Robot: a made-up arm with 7 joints.
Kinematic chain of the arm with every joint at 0, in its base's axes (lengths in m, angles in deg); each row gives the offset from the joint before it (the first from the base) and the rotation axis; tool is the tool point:
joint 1: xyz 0 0 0.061 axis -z
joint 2: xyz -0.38 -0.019 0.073 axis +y
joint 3: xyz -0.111 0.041 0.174 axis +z
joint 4: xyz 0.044 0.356 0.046 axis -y
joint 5: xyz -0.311 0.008 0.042 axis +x
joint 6: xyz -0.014 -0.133 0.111 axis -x
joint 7: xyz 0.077 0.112 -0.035 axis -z
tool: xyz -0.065 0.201 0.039
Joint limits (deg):
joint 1: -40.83..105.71
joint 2: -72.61..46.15
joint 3: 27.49..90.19
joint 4: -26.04..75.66
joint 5: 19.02..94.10
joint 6: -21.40..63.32
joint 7: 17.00..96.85
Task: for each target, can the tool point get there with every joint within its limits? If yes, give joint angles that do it. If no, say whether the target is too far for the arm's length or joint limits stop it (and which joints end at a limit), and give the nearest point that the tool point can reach.
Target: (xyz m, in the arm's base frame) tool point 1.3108 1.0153 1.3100
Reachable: no: too far | nearest point 0.6037 0.6906 0.6876 | short by 0.996 m
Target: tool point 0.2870 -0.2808 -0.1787
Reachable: no: joint limits stop it (at a limit: joint 1, joint 2, joint 3, joint 4, joint 6, joint 7) | nearest point -0.2297 -0.4738 -0.0945 | short by 0.558 m
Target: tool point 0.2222 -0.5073 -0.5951
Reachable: no: joint limits stop it (at a limit: joint 1, joint 2, joint 3, joint 4, joint 5, joint 6, joint 7) | nearest point -0.2539 -0.6213 -0.3797 | short by 0.535 m
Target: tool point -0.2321 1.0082 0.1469
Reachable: yes | joints 71.75 -35.28 76.14 -2.44 27.43 7.85 71.23
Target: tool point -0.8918 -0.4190 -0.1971
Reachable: yes | joints -28.75 -53.73 63.65 20.05 53.49 26.77 31.71
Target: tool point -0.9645 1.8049 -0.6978
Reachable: no: too far | nearest point -0.5338 0.9989 -0.2179 | short by 1.032 m
